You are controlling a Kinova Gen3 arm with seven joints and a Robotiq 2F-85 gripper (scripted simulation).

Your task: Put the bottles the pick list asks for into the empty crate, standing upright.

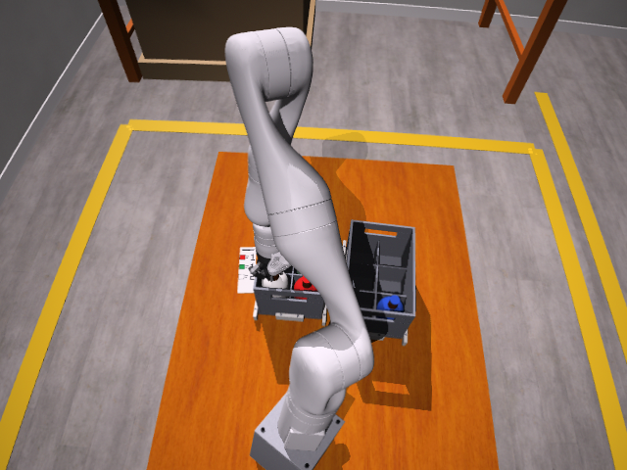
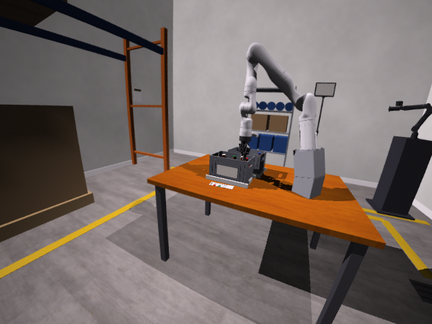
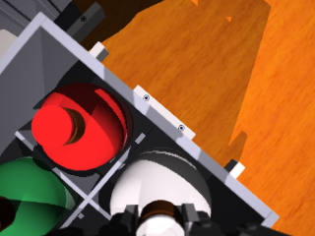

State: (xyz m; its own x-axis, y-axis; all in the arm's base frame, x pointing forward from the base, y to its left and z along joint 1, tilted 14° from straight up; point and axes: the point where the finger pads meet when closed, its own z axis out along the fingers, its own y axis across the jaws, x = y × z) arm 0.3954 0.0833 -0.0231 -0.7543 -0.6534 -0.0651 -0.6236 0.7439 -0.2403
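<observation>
The red bottle is 100 mm below my hand and 90 mm to the right of it. The rest, counted from my hand: pick list: 190 mm below, 100 mm to the left, 100 mm ahead; blue bottle: 320 mm to the right, 100 mm below, 50 mm behind; green bottle: 100 mm below, 90 mm to the right, 90 mm ahead.
</observation>
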